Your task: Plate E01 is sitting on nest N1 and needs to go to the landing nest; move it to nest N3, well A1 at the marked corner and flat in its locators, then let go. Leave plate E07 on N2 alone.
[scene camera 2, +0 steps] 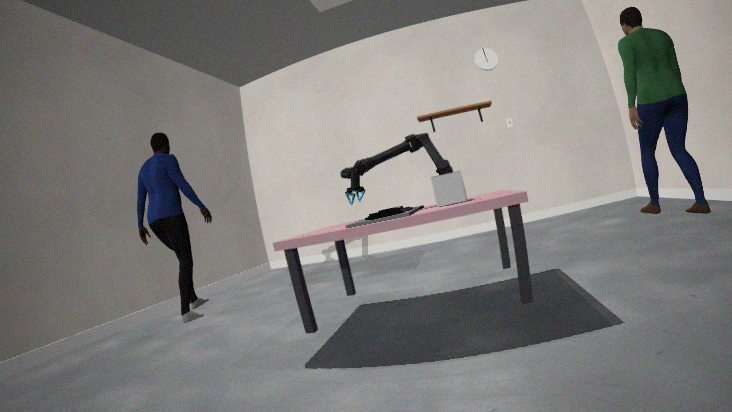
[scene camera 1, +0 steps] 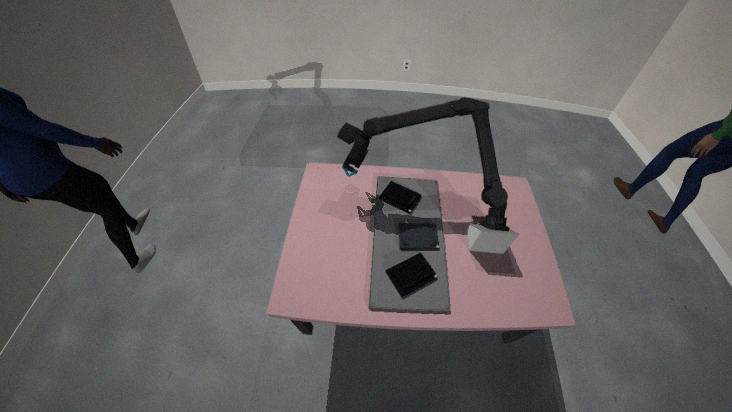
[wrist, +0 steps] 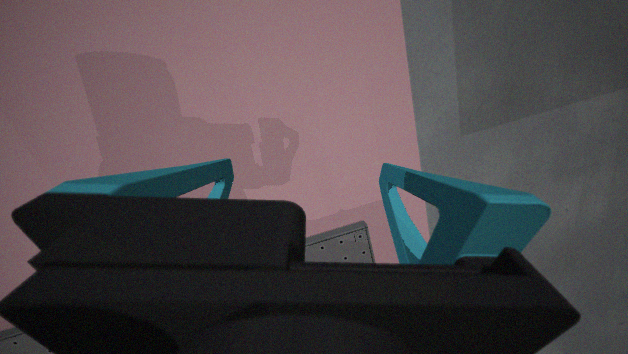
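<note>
Three dark rectangular items lie on a grey perforated board (scene camera 1: 381, 301) (wrist: 337, 242): a black one (scene camera 1: 400, 197) turned at the back, a blue-grey one (scene camera 1: 419, 235) in the middle, and a black one (scene camera 1: 411, 275) turned at the front. Their labels, the marked corners and which are plates or bare nests cannot be read. Each shows a small light spot near one corner in the first scene view. My gripper (scene camera 1: 349, 172) (scene camera 2: 355, 202) (wrist: 307, 170) is open and empty, with teal fingers. It hangs above the pink table, near its back left part, to the left of the board.
The pink table (scene camera 1: 317, 276) (scene camera 2: 491, 203) carries the board and my arm's white base block (scene camera 1: 491, 239) (scene camera 2: 449, 188). A person in blue (scene camera 1: 30, 148) (scene camera 2: 164, 181) stands left of the table. A person in green (scene camera 2: 653, 66) stands at the right. My arm's shadow falls across the board.
</note>
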